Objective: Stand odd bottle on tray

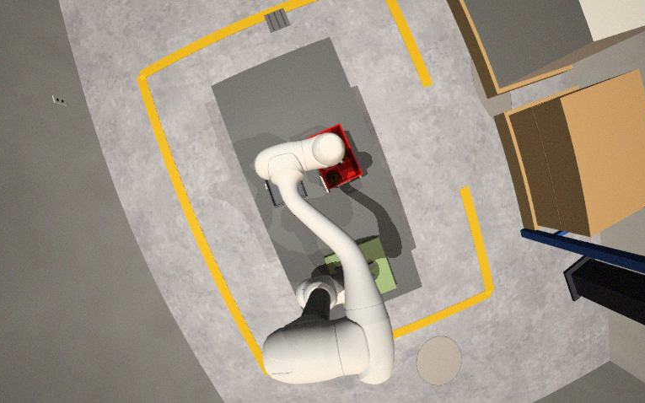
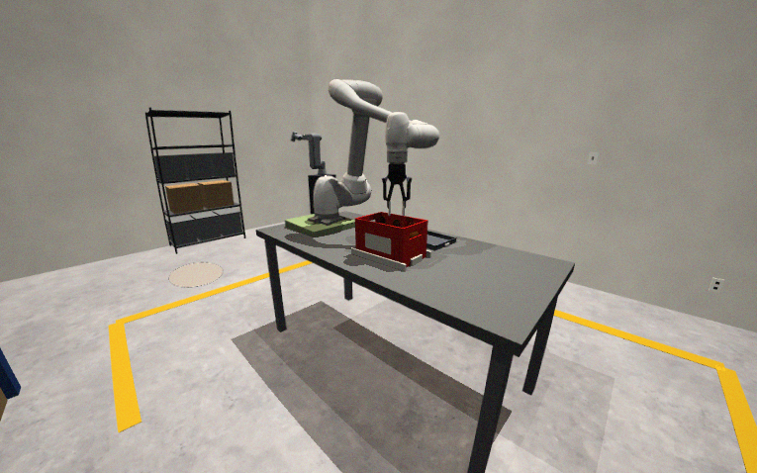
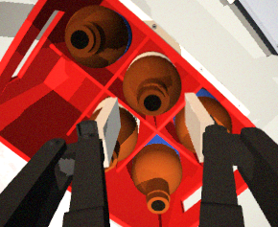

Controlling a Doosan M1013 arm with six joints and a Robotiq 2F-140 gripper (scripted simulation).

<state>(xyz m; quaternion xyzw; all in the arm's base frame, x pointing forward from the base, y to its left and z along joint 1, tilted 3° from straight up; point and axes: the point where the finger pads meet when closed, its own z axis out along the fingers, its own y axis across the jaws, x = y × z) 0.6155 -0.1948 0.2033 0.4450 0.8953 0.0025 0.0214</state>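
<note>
The red crate is 4 cm to the right of my hand and 13 cm below it. Round my hand: dark grey tray 5 cm ahead, 26 cm to the left, 20 cm below.
</note>
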